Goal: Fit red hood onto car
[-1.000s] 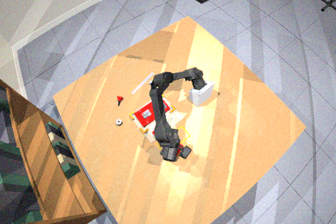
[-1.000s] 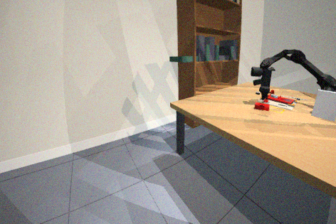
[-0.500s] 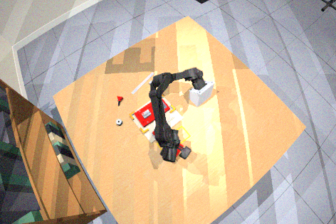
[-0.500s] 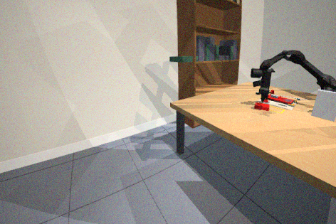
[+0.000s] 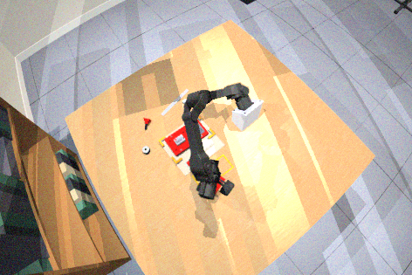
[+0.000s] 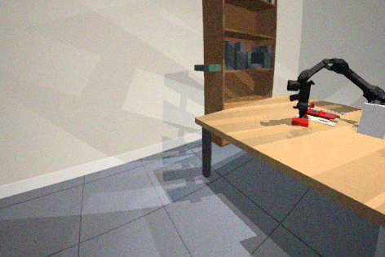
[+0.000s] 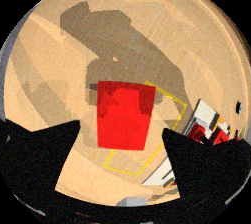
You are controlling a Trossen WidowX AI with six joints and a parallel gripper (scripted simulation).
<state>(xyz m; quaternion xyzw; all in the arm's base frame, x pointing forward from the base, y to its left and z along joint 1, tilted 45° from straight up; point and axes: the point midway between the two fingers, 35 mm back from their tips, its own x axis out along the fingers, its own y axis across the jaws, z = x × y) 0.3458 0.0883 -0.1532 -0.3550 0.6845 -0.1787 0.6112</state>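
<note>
My gripper tip is 40 mm above the red hood. The rest, counted from my gripper tip: grey engine block (10 mm behind, 270 mm to the right, 30 mm below); grey bar (130 mm behind, 490 mm to the right, 50 mm below).
</note>
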